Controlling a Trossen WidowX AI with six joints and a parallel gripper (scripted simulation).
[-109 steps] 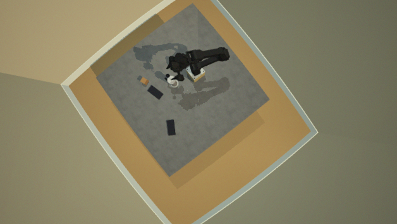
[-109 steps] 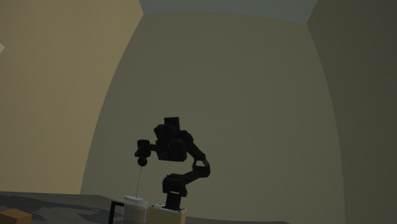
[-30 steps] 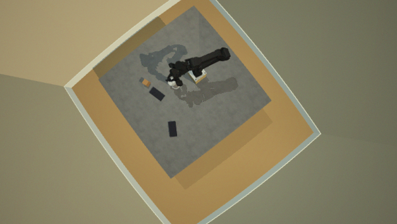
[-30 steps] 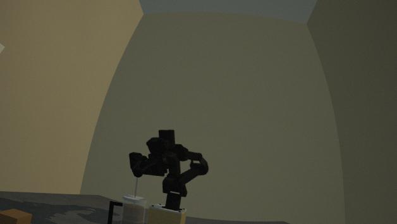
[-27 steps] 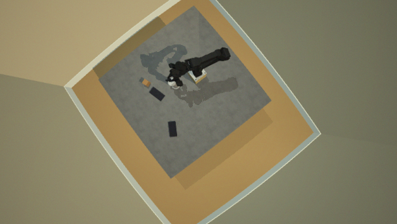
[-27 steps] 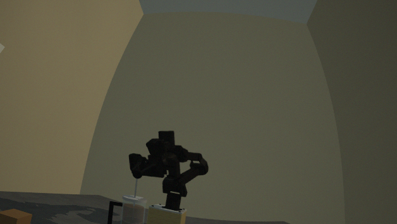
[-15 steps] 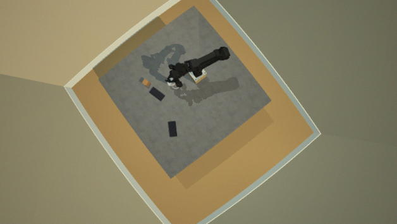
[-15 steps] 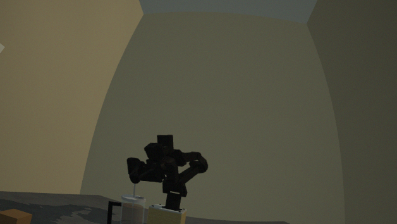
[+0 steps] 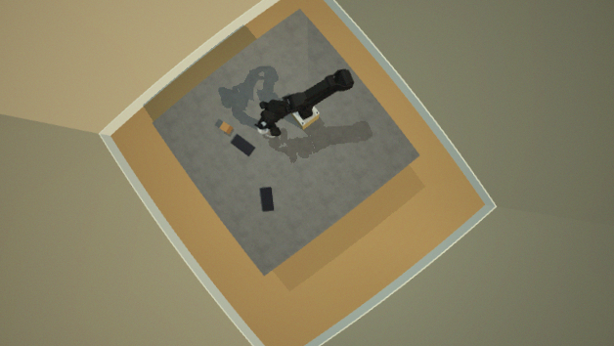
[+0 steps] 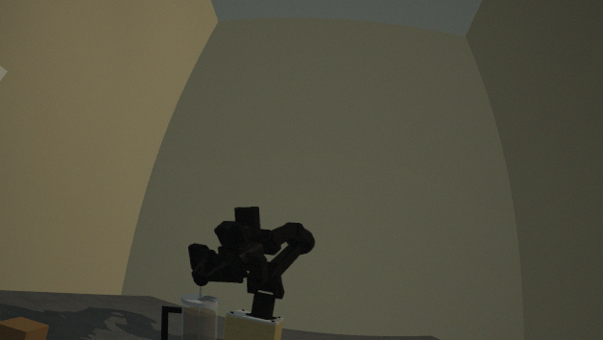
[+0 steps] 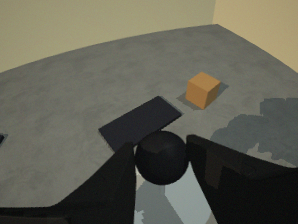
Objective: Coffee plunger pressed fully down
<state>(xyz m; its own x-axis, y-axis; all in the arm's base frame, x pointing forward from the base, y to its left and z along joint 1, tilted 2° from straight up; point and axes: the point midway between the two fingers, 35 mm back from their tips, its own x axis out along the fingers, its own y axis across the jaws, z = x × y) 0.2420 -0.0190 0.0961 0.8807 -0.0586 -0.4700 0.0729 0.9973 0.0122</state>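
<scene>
Right now my gripper tip is 90 mm above the coffee press, 10 mm to the left of it and 10 mm past it.
</scene>
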